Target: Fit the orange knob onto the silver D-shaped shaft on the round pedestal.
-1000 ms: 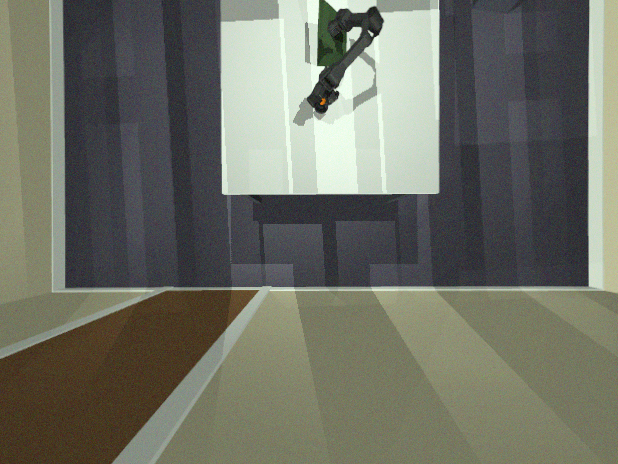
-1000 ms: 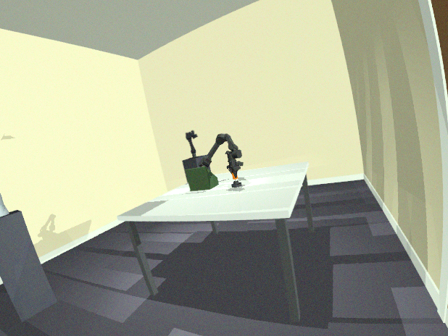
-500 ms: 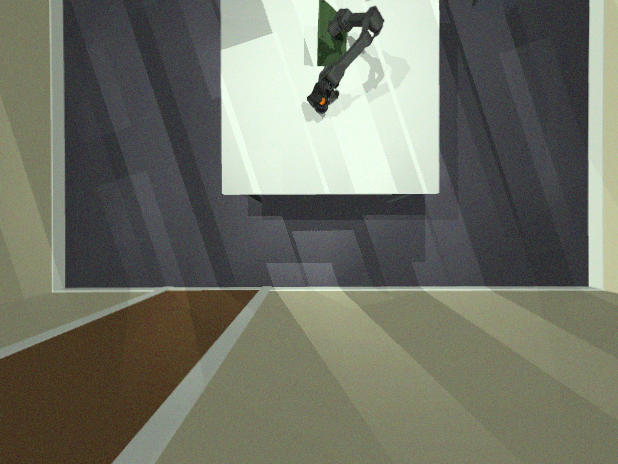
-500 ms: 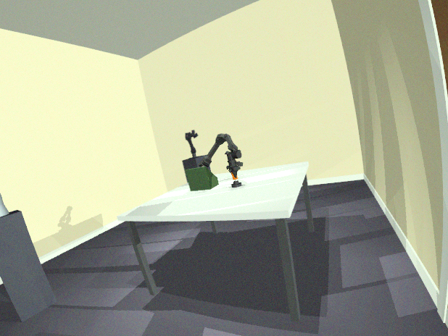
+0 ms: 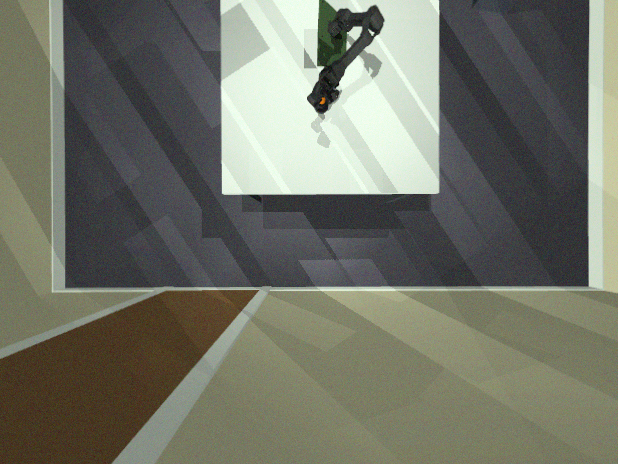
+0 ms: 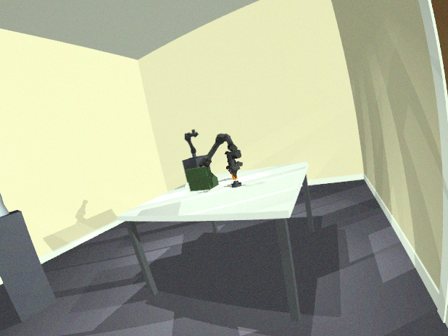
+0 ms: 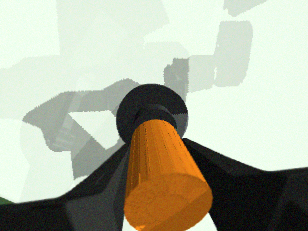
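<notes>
Right now my gripper tip is 30 mm below the orange knob. From my gripper tip the other things lie so: pedestal: 40 mm below.
</notes>
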